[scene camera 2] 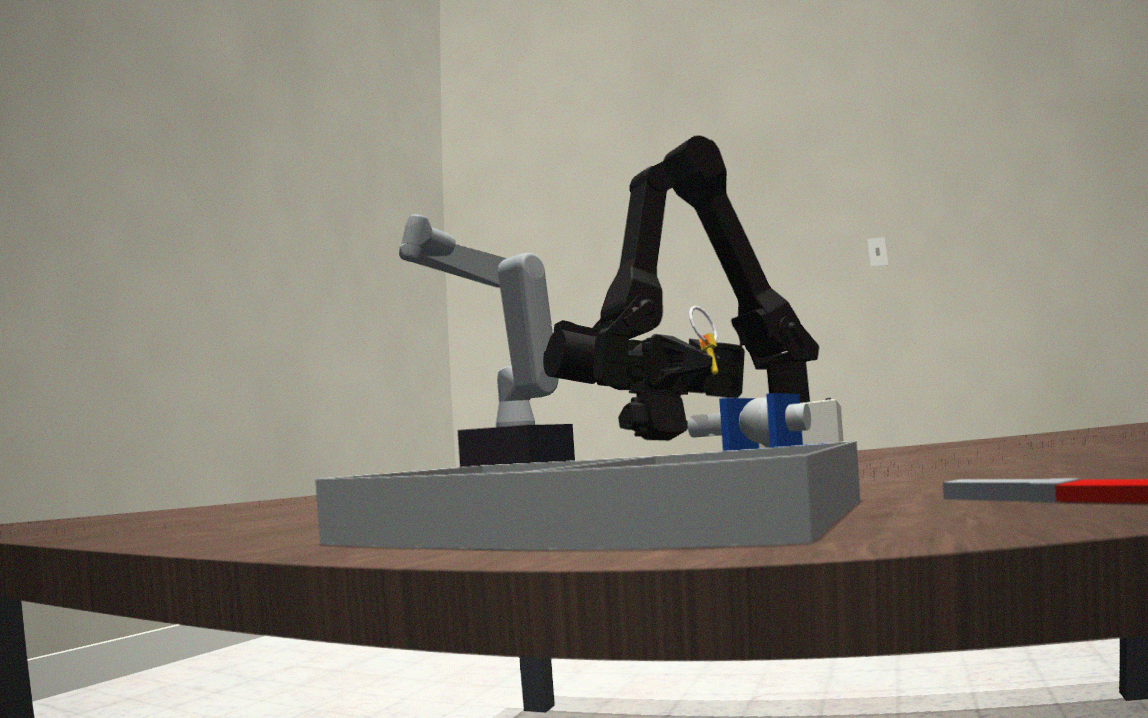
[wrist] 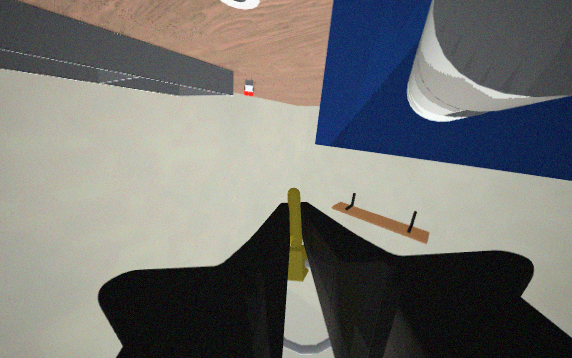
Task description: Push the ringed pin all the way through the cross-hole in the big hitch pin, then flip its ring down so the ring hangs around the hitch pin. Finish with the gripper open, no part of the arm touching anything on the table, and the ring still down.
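Frame: origin at the arm's base, x left, y ahead, z down, level; centimetres.
Where they show: gripper, fingertip midpoint: (scene camera 2: 715,361) (wrist: 293,209).
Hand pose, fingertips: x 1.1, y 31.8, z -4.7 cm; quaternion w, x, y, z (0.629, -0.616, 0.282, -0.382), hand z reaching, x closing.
After its pixels a point has its place.
The yellow ringed pin (scene camera 2: 712,359) (wrist: 295,220) {x 0.3, y 31.3, z -4.8 cm} is held between the fingertips of my shut gripper (scene camera 2: 711,365) {x 1.1, y 31.8, z -4.7 cm} (wrist: 293,209) {x 1.1, y 31.8, z -4.7 cm}. In the scene view its thin shank points down and its silver ring (scene camera 2: 692,322) {x -0.9, y 32.3, z -9.0 cm} stands up above the orange-yellow head. Part of the ring also shows low between the fingers in the wrist view (wrist: 307,349) {x -1.1, y 29.1, z -10.6 cm}. The big grey-white hitch pin (scene camera 2: 756,421) {x 4.2, y 29.1, z 1.8 cm} (wrist: 500,50) lies level through a blue bracket (scene camera 2: 784,420) {x 7.1, y 28.3, z 2.0 cm} (wrist: 450,147) {x 1.1, y 25.9, z -0.3 cm}. The ringed pin is above and apart from the hitch pin. The cross-hole cannot be made out.
A grey tray (scene camera 2: 550,516) {x 8.5, y 77.6, z 6.4 cm} (wrist: 165,70) {x 8.5, y 57.6, z 5.5 cm} stands at the near table side. A grey and red bar (scene camera 2: 1100,491) {x 36.1, y 68.6, z 7.6 cm} (wrist: 249,88) {x 30.2, y 61.4, z 7.1 cm} lies right of it in the scene view. A white block (scene camera 2: 827,420) {x 6.2, y 4.2, z 2.3 cm} stands by the bracket. A grey arm (scene camera 2: 526,325) stands behind on a dark block (scene camera 2: 516,446).
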